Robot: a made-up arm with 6 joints. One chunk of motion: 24 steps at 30 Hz.
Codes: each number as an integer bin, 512 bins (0 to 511) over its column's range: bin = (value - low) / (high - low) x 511, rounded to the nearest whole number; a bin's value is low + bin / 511 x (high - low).
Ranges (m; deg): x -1.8..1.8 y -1.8..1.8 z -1.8..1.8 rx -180..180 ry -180..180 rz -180..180
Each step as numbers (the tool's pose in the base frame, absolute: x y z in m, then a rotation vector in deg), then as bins.
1 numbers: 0.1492 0.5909 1.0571 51.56 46.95 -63.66
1 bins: 277 339 406 329 322 165
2 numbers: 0.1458 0.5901 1.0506 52.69 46.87 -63.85
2 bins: 276 339 405 330 322 165
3 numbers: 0.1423 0.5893 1.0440 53.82 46.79 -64.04
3 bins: 276 339 404 332 322 165
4 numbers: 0.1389 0.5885 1.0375 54.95 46.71 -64.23
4 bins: 275 339 403 333 322 164
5 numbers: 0.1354 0.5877 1.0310 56.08 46.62 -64.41
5 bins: 275 339 402 335 322 164
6 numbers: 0.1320 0.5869 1.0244 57.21 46.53 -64.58
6 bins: 274 339 401 337 322 164
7 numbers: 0.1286 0.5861 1.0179 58.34 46.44 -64.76
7 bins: 274 339 400 338 321 164
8 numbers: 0.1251 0.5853 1.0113 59.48 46.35 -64.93
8 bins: 273 339 399 340 321 163
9 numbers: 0.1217 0.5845 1.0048 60.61 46.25 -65.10
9 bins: 273 338 398 342 321 163
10 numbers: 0.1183 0.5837 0.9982 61.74 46.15 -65.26
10 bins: 272 338 397 343 321 163
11 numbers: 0.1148 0.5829 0.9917 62.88 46.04 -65.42
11 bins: 272 338 396 345 321 163
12 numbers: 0.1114 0.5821 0.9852 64.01 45.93 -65.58
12 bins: 271 338 395 346 321 162
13 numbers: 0.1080 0.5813 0.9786 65.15 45.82 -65.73
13 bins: 271 338 394 348 321 162
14 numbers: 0.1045 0.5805 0.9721 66.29 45.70 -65.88
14 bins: 270 338 393 350 320 162
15 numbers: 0.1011 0.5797 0.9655 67.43 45.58 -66.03
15 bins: 270 338 393 351 320 162
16 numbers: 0.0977 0.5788 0.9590 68.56 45.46 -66.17
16 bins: 269 338 392 353 320 162
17 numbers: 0.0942 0.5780 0.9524 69.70 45.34 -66.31
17 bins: 269 338 391 354 320 161
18 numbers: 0.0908 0.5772 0.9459 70.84 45.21 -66.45
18 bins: 268 337 390 356 320 161
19 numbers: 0.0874 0.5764 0.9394 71.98 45.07 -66.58
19 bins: 268 337 389 358 319 161
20 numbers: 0.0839 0.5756 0.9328 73.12 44.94 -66.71
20 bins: 267 337 388 359 319 161
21 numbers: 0.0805 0.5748 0.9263 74.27 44.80 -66.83
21 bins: 267 337 387 361 319 161
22 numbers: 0.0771 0.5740 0.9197 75.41 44.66 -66.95
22 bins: 266 337 386 363 319 160
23 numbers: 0.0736 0.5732 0.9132 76.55 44.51 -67.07
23 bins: 266 337 385 364 319 160
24 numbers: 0.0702 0.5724 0.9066 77.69 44.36 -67.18
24 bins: 265 337 384 366 318 160
